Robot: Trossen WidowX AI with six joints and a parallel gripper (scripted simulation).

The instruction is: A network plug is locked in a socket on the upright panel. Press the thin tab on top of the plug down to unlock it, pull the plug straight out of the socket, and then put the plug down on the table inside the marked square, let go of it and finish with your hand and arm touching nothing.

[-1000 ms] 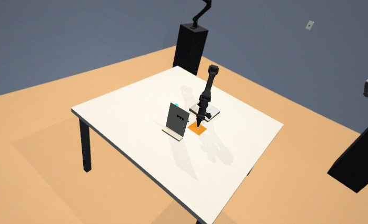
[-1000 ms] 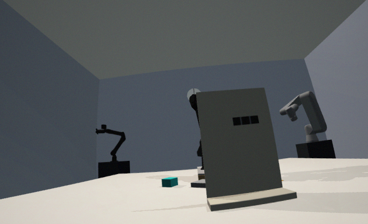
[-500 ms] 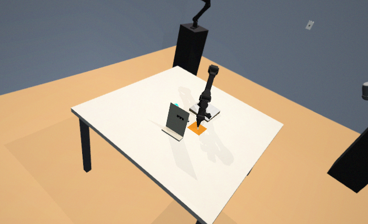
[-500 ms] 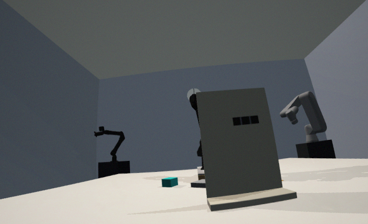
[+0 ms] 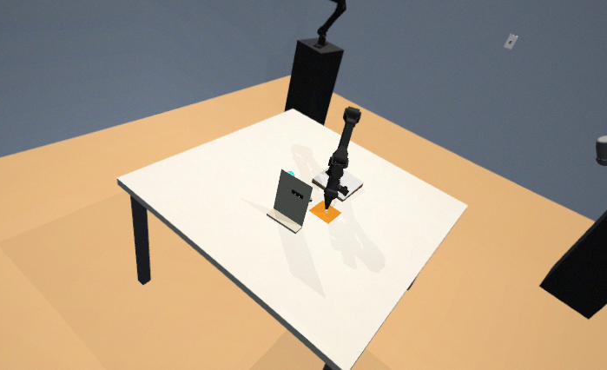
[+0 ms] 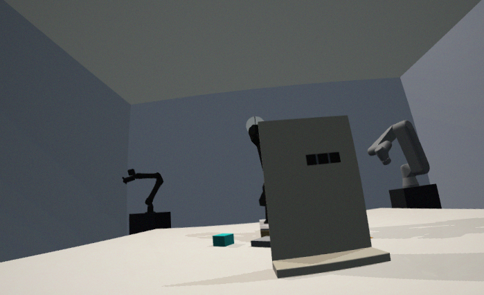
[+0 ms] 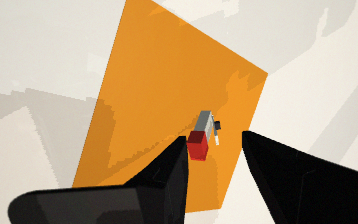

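Now: the network plug 1 cm below my gripper tip. From my gripper tip the other things lie so: orange marked square: 2 cm below; then upright panel: 20 cm ahead, 5 cm to the right, 9 cm above; then teal block: 3 cm behind, 30 cm to the right, 1 cm below.
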